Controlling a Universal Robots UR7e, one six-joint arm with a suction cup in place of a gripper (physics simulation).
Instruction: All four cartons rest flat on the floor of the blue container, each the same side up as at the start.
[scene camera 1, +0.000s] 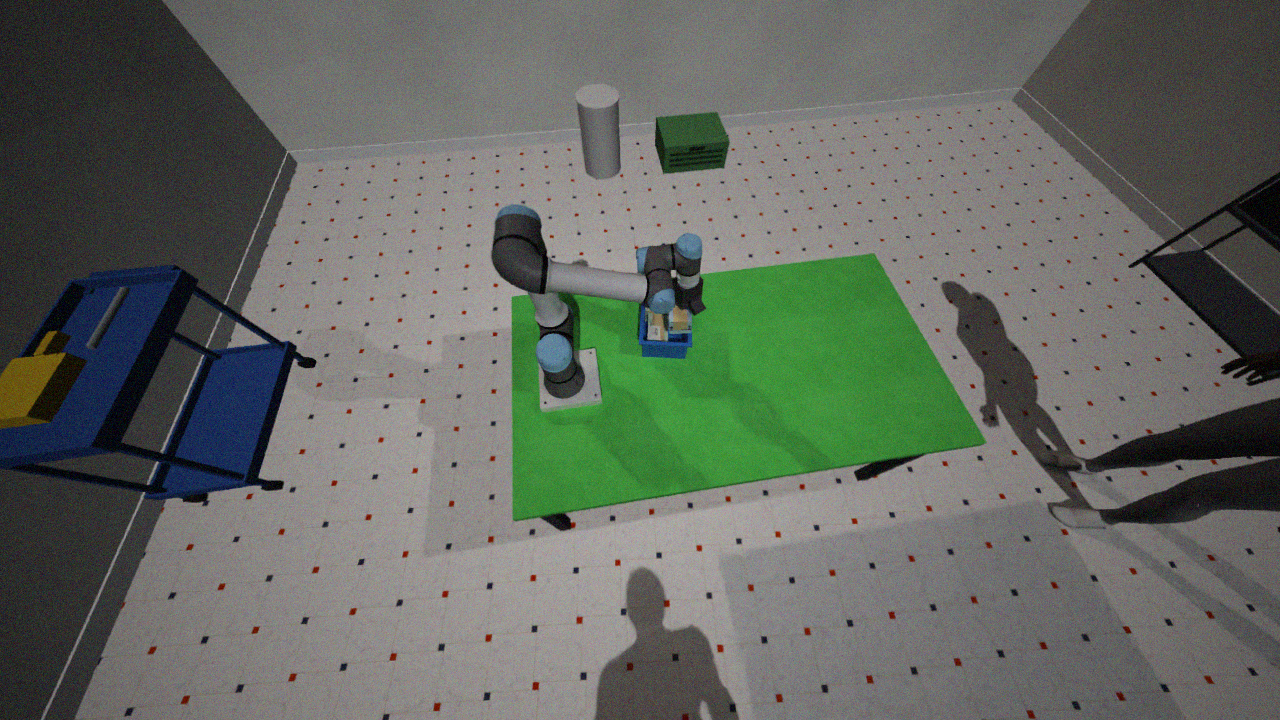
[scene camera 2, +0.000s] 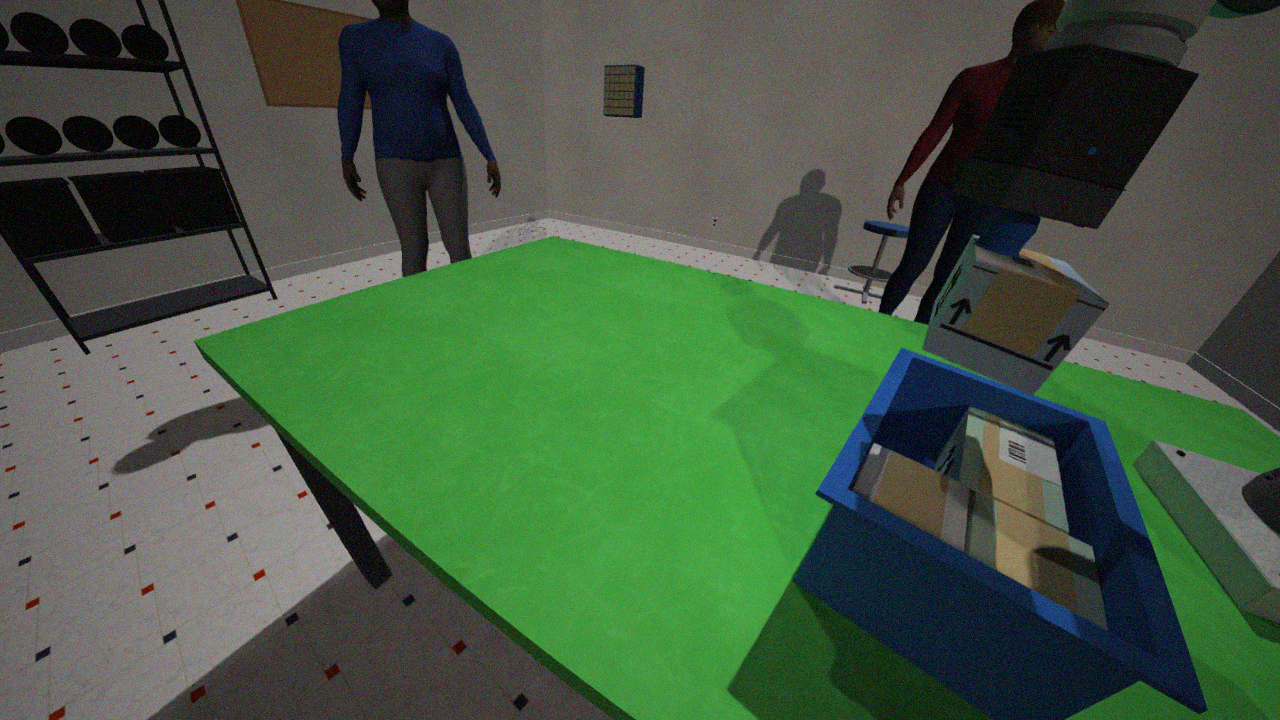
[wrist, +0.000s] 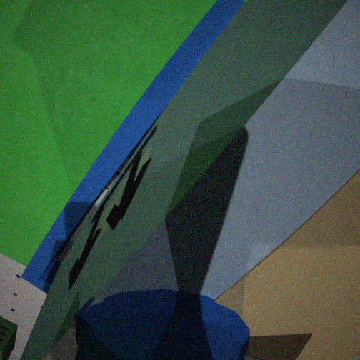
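Where they show: arm's base, origin of its link: (scene camera 1: 564, 380).
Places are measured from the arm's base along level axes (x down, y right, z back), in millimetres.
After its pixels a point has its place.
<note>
My suction cup (scene camera 2: 1012, 236) (wrist: 165, 322) is on the top of a carton (scene camera 1: 679, 320) {x -223, y 21, z -434 mm} (scene camera 2: 1020, 313) {x -198, y -116, z -486 mm} (wrist: 300, 135) and holds it tilted in the air. Its arrows point upward at a slant in scene camera 2. Its lower edge is close to the far rim of the blue container (scene camera 1: 665, 351) {x -12, y 11, z -401 mm} (scene camera 2: 930, 586) {x -44, y -239, z -511 mm} (wrist: 125, 145); whether they touch I cannot tell. Inside are a carton with a barcode label (scene camera 2: 998, 456) {x -51, y -79, z -412 mm}, a brown-topped carton (scene camera 2: 908, 492) {x -52, y -163, z -514 mm} at the near left and another carton (scene camera 2: 1038, 550) {x -54, y -189, z -428 mm} at the near right. Their bases are hidden by the container walls.
The container stands on the green table (scene camera 1: 805, 358) {x 38, y 197, z -935 mm} (scene camera 2: 537, 358) {x 38, y 10, z -976 mm}, beside the arm's white base plate (scene camera 1: 586, 394) {x -4, y 84, z -61 mm} (scene camera 2: 1208, 519) {x 8, y -11, z -132 mm}. A blue cart (scene camera 1: 228, 420), a grey cylinder (scene camera 1: 600, 134) and a green box (scene camera 1: 693, 143) stand on the floor. Two people (scene camera 2: 416, 107) (scene camera 2: 957, 134) stand beyond the table.
</note>
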